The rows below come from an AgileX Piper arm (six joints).
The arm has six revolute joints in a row. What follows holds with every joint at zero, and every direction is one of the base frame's.
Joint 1 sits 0.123 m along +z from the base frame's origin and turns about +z.
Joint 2 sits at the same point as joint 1 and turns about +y.
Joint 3 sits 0.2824 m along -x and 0.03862 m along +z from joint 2 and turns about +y.
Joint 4 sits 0.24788 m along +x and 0.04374 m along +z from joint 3 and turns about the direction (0.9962, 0, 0.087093).
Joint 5 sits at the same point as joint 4 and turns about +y.
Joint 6 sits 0.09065 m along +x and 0.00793 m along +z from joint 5 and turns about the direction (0.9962, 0, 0.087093).
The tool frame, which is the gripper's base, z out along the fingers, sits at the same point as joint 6; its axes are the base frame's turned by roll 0, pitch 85.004 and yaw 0 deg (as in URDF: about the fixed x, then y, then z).
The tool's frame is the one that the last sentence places.
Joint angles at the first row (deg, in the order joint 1, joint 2, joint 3, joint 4, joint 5, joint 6):
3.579 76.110 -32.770 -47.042 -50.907 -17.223
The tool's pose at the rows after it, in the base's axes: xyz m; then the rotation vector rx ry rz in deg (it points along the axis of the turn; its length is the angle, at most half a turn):
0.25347 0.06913 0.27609 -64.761 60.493 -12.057
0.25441 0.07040 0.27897 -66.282 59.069 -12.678
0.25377 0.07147 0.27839 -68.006 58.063 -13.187
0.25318 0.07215 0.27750 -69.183 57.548 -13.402
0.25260 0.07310 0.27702 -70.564 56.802 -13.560
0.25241 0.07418 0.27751 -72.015 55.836 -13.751
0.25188 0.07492 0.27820 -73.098 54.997 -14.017
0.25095 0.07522 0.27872 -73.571 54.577 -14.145
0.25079 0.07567 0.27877 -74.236 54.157 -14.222
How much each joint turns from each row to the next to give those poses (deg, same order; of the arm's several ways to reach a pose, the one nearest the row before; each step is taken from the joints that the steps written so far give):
0.000 0.001 -1.474 -1.902 0.115 -0.212
0.000 0.000 -0.828 -1.589 0.067 -0.221
0.001 0.000 -0.106 -1.432 0.000 -0.583
-0.001 0.001 0.001 -1.026 0.059 -0.247
0.001 -0.002 -0.118 -1.346 0.002 -0.127
0.000 -0.001 -0.351 -1.553 0.000 0.002
0.000 -0.115 -0.224 -1.137 0.000 -0.093
0.000 -0.219 -0.001 -0.538 0.000 0.000
-0.001 0.000 -0.130 -0.707 0.000 0.000

